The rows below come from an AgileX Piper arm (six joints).
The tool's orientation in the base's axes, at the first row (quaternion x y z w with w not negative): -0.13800 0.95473 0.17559 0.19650
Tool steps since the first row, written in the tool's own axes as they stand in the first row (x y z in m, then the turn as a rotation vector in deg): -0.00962 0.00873 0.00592 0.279 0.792 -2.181; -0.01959 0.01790 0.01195 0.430 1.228 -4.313; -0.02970 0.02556 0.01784 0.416 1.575 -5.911; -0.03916 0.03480 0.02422 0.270 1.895 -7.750; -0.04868 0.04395 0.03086 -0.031 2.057 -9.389; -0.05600 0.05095 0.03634 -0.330 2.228 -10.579; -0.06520 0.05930 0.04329 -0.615 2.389 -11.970; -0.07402 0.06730 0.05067 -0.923 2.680 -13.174; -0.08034 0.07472 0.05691 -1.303 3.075 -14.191; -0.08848 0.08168 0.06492 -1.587 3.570 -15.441; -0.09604 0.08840 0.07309 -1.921 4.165 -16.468; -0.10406 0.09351 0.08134 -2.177 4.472 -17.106; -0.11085 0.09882 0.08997 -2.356 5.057 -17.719
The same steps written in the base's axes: 0.00754 0.01204 0.00143 -1.223 -0.191 1.982; 0.01528 0.02458 0.00304 -2.198 -0.658 3.877; 0.02361 0.03574 0.00440 -2.823 -0.965 5.356; 0.03099 0.04838 0.00552 -3.401 -1.365 7.092; 0.03854 0.06105 0.00640 -3.724 -1.799 8.676; 0.04447 0.07091 0.00675 -3.906 -2.051 9.876; 0.05211 0.08293 0.00701 -4.161 -2.392 11.239; 0.05966 0.09472 0.00664 -4.379 -2.539 12.489; 0.06483 0.10506 0.00603 -4.507 -2.506 13.636; 0.07233 0.11603 0.00454 -4.828 -2.492 14.972; 0.07945 0.12673 0.00260 -5.066 -2.291 16.165; 0.08754 0.13611 0.00033 -5.150 -2.214 16.909; 0.09461 0.14557 -0.00274 -5.387 -1.891 17.677
